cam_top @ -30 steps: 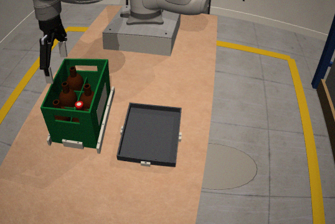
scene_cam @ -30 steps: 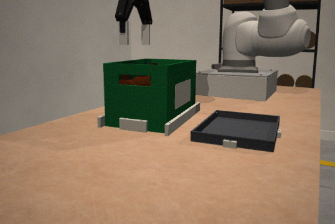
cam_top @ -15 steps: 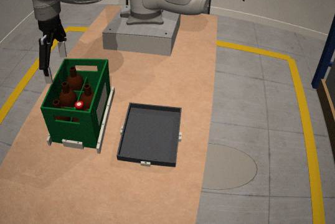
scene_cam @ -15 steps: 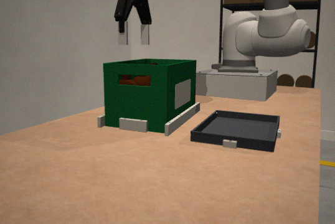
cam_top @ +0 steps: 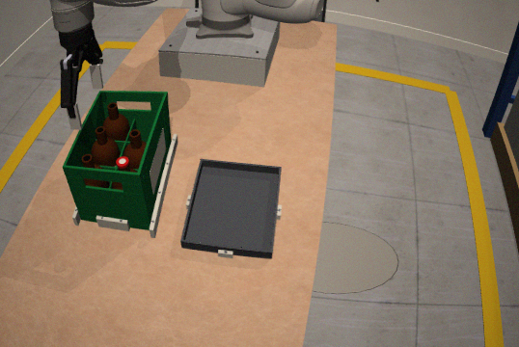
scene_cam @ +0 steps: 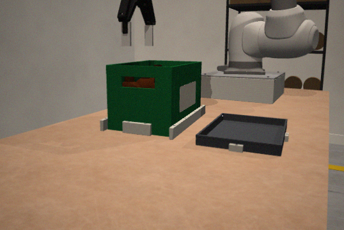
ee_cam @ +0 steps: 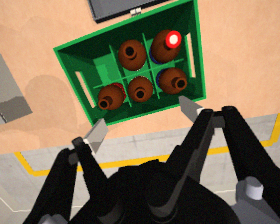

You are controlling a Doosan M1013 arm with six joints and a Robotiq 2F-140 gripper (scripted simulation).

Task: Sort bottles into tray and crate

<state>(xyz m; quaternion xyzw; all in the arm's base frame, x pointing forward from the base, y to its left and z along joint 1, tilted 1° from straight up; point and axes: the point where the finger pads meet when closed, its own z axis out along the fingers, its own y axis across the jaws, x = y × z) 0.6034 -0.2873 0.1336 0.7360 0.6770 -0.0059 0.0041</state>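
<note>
My gripper is now 11 cm short of the bottle, 10 cm to the right of it and 15 cm above it. Round my hand: crate: 1 cm ahead, 7 cm to the left, 15 cm below; then dark grey tray: 9 cm ahead, 33 cm to the left, 22 cm below.
</note>
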